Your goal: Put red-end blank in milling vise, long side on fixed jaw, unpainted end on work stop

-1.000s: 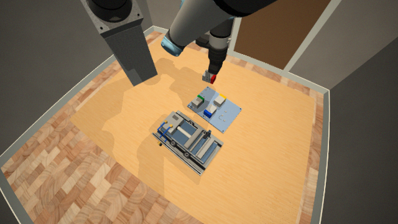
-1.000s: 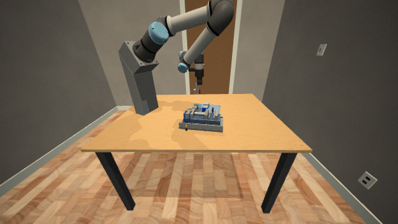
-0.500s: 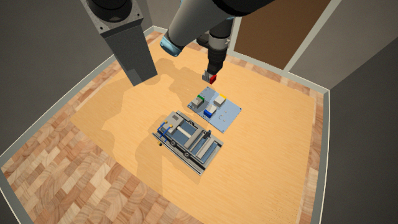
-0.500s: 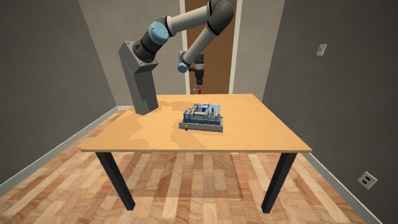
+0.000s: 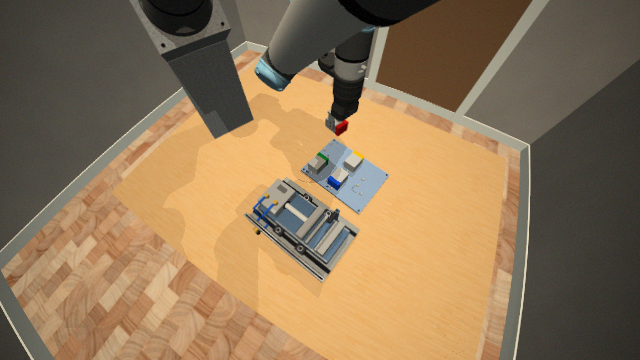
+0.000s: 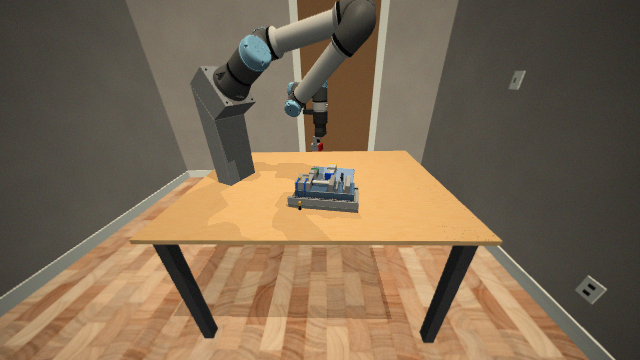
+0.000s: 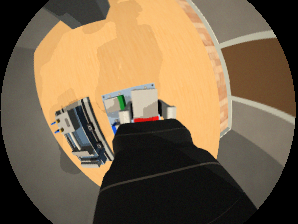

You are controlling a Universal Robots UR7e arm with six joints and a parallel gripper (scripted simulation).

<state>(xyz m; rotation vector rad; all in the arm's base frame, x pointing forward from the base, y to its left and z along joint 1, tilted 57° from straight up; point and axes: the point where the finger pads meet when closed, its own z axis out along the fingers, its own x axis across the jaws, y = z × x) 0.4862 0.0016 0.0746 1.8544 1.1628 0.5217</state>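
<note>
The red-ended blank is 2 cm below my hand. The rest, counted from my hand: green-ended blank (5 cm behind, 7 cm to the right, 14 cm below); then yellow-ended blank (7 cm ahead, 5 cm to the right, 14 cm below); then blue-ended blank (2 cm ahead, 13 cm to the right, 14 cm below).
</note>
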